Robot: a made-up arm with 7 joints. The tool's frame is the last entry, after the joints. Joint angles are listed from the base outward.
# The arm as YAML. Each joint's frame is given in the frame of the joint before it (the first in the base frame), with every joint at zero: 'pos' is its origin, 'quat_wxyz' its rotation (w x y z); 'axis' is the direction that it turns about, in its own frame. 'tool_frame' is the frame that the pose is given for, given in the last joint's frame.
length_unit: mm
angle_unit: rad
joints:
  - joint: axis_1
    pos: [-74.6, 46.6, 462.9]
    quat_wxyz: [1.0, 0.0, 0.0, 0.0]
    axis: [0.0, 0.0, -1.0]
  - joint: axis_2
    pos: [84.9, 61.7, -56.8]
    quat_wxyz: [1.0, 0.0, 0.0, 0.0]
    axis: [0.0, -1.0, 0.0]
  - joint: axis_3
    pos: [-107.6, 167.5, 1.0]
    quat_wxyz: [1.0, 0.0, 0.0, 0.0]
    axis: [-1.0, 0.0, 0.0]
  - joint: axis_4
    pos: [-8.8, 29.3, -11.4]
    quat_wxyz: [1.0, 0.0, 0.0, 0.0]
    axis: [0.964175, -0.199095, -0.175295]
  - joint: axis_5
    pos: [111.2, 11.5, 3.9]
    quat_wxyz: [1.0, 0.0, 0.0, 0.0]
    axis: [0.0, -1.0, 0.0]
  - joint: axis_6
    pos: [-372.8, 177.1, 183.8]
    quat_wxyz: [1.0, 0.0, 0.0, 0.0]
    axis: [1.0, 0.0, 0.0]
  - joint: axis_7
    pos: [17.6, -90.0, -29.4]
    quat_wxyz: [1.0, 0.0, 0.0, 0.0]
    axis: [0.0, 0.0, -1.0]
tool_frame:
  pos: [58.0, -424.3, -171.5]
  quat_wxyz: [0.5, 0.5, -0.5, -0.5]
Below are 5 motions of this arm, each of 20 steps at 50 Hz.
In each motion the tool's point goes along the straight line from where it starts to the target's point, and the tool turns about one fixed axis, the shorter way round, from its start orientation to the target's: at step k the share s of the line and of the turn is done. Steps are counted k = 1, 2, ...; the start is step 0. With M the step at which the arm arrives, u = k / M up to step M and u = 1 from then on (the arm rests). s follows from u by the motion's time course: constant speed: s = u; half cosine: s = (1 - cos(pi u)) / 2; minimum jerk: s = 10 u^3 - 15 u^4 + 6 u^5.
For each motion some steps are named. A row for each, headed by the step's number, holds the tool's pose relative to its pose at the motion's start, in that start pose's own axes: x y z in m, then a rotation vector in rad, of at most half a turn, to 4 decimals.
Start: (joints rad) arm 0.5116 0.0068 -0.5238 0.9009 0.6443 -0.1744 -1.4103
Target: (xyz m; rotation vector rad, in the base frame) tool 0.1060 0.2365 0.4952 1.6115 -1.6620 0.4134
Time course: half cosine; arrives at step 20
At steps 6, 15, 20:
6: -0.0193 0.0019 -0.0034 -0.0147 0.1630 0.0630
15: -0.0800 0.0080 -0.0142 -0.0608 0.6750 0.2610
20: -0.0937 0.0094 -0.0167 -0.0712 0.7908 0.3057

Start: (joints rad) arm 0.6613 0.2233 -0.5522 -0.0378 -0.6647 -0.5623 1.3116
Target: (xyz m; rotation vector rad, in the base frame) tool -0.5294 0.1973 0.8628 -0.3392 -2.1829 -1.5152
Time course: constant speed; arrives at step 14
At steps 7, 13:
7: 0.0065 0.0670 -0.0142 0.2291 0.0616 0.0778
13: 0.0121 0.1244 -0.0265 0.4255 0.1144 0.1444

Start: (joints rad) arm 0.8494 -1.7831 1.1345 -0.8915 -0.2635 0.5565 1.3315
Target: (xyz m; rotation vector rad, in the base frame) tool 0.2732 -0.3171 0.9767 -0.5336 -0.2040 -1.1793
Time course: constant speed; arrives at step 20
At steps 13, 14, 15, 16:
13: -0.0915 -0.1672 -0.2686 -0.1247 0.5108 -0.2473
14: -0.0985 -0.1801 -0.2893 -0.1342 0.5501 -0.2664
15: -0.1055 -0.1930 -0.3099 -0.1438 0.5894 -0.2854
16: -0.1126 -0.2058 -0.3306 -0.1534 0.6287 -0.3044

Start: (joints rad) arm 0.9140 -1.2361 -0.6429 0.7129 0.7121 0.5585 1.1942
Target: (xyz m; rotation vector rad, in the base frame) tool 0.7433 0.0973 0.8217 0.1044 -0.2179 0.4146
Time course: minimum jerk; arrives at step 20
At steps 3, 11, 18, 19, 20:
3: -0.0124 -0.0033 0.0102 -0.0195 -0.0065 -0.0231
11: -0.2753 -0.0729 0.2272 -0.4353 -0.1448 -0.5157
18: -0.4602 -0.1219 0.3798 -0.7276 -0.2420 -0.8621
19: -0.4636 -0.1228 0.3826 -0.7330 -0.2438 -0.8685
20: -0.4641 -0.1230 0.3830 -0.7339 -0.2441 -0.8695

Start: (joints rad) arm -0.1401 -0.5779 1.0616 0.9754 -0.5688 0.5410 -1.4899
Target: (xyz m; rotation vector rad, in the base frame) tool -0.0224 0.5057 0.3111 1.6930 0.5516 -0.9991
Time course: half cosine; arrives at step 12
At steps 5, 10, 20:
5: 0.0038 0.0042 0.0004 0.0006 -0.0193 -0.0202
10: 0.0095 0.0107 0.0011 0.0016 -0.0486 -0.0508
20: 0.0102 0.0115 0.0012 0.0017 -0.0521 -0.0545

